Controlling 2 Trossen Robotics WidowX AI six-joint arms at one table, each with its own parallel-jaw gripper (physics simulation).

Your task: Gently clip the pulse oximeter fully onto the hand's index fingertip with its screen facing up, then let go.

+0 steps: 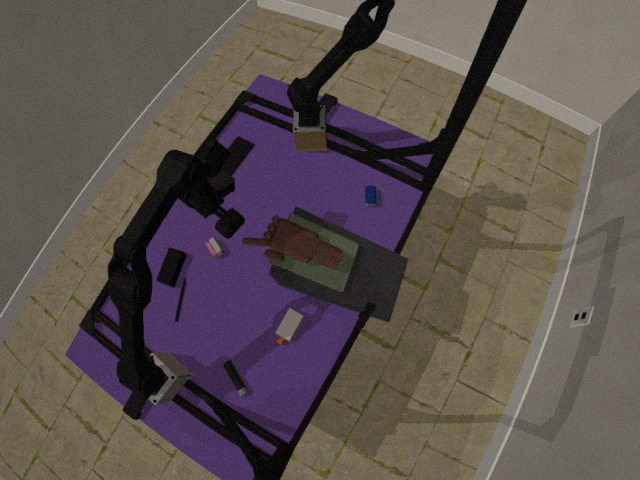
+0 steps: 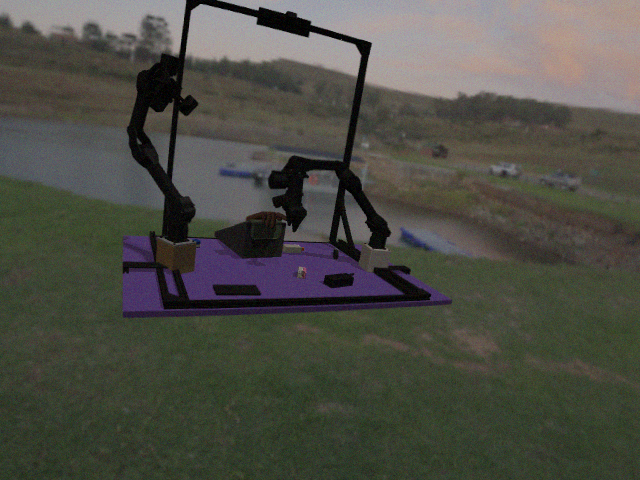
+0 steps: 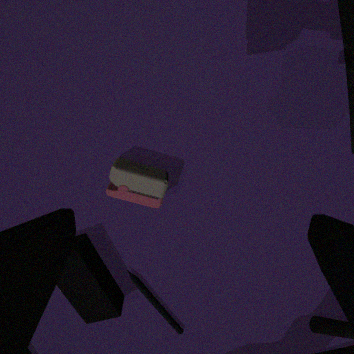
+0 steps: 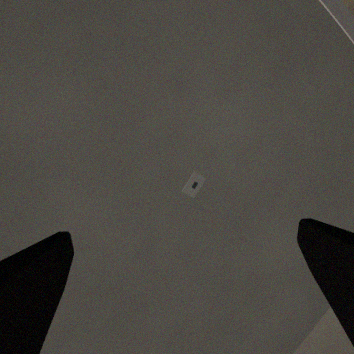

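Pixels of known places: left gripper, fingertip midpoint: (image 1: 218,221) (image 2: 291,228) (image 3: 194,223); right gripper, fingertip midpoint: (image 2: 179,94) (image 4: 186,236); left arm's base at its link origin: (image 1: 153,378) (image 2: 376,247); right arm's base at its link origin: (image 1: 309,118) (image 2: 177,239).
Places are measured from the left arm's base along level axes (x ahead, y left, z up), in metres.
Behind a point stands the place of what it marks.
Note:
The white and pink pulse oximeter (image 1: 214,246) @(x 0.382, y 0.134, z -0.074 m) (image 2: 301,272) @(x 0.390, y 0.164, z -0.080 m) (image 3: 139,182) @(x 0.387, y 0.136, z -0.074 m) lies on the purple mat, seemingly on its side; its screen cannot be made out. The brown hand (image 1: 294,240) @(x 0.508, y -0.099, z 0.085 m) (image 2: 266,218) @(x 0.509, y -0.045, z 0.074 m) rests on a wedge-shaped support, its index finger (image 1: 254,241) stretched out past the support's edge toward the oximeter's side, with no clip on it. My left gripper (image 1: 228,223) @(x 0.436, y 0.097, z 0.074 m) (image 2: 295,218) @(x 0.436, y 0.097, z 0.074 m) (image 3: 194,223) @(x 0.436, y 0.097, z 0.074 m) is open and empty, pointing down above the mat near the oximeter and fingertip. My right gripper (image 2: 188,104) (image 4: 186,236) @(x 0.898, y 0.247, z 0.503 m) is open and empty, raised high and facing a wall.
The dark wedge support (image 1: 379,279) @(x 0.581, y -0.314, z -0.055 m) carries a green pad (image 1: 338,281) @(x 0.502, y -0.233, z 0.000 m). A black box (image 1: 171,267) @(x 0.250, y 0.202, z -0.071 m) (image 2: 338,280) @(x 0.265, y 0.244, z -0.076 m) (image 3: 95,280) @(x 0.266, y 0.192, z -0.071 m) and a pen (image 1: 180,299) @(x 0.193, y 0.124, z -0.097 m) (image 3: 156,302) @(x 0.200, y 0.126, z -0.098 m) lie near the oximeter. A white box (image 1: 289,323) @(x 0.341, y -0.185, z -0.077 m), a dark cylinder (image 1: 235,377) @(x 0.131, y -0.156, z -0.081 m) and a blue object (image 1: 370,194) @(x 0.786, y -0.149, z -0.073 m) lie farther off.

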